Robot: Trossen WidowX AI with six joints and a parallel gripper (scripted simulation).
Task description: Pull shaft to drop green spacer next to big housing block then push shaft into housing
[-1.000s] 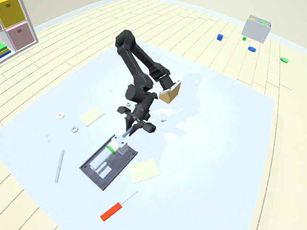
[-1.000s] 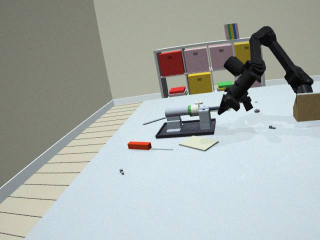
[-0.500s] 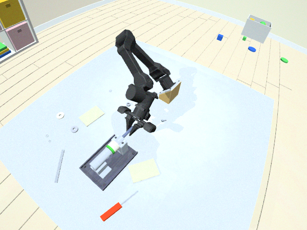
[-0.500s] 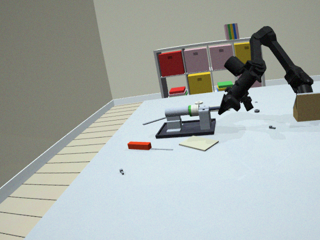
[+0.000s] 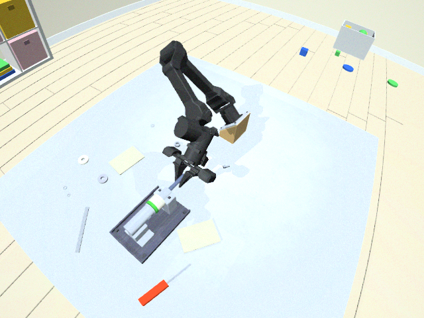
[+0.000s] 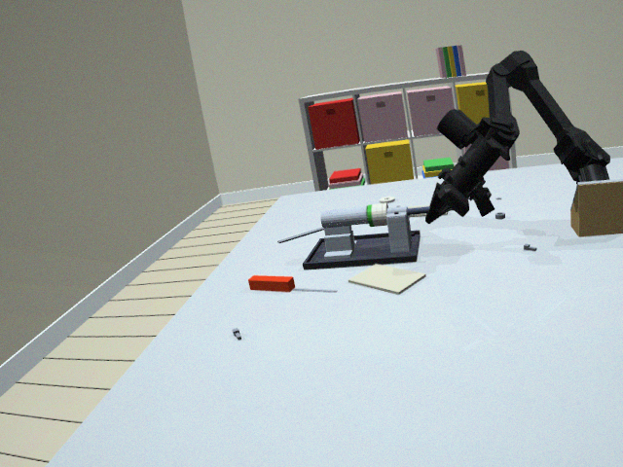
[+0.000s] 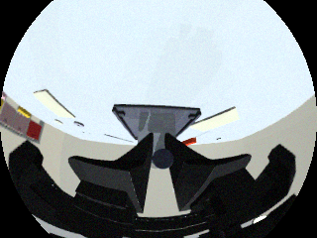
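Now: the grey-blue shaft 40 mm ahead of my gripper tip and 20 mm above it. From my gripper tip the other things lie so: white spacer (90 mm ahead, 20 mm above); then green spacer (110 mm ahead, 20 mm above); then red-handled screwdriver (250 mm ahead, 170 mm to the left, 50 mm below).
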